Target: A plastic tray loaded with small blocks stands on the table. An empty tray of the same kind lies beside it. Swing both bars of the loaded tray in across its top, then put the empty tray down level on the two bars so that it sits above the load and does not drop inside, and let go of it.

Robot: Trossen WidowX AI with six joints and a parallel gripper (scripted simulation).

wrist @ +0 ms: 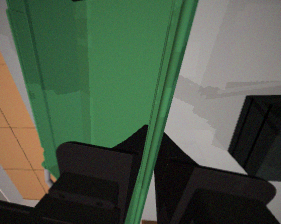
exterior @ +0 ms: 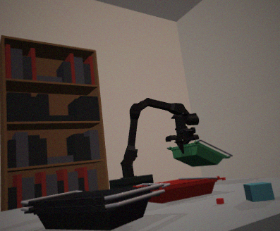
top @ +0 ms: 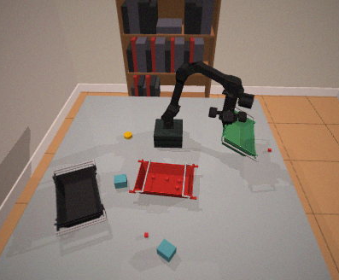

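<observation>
Now: the green tray 8 cm to the left of my gripper tip, 1 cm below it and 1 cm ahead of it. Also, from my gripper tip: yellow disc 56 cm to the right, 17 cm below, 10 cm behind.
</observation>
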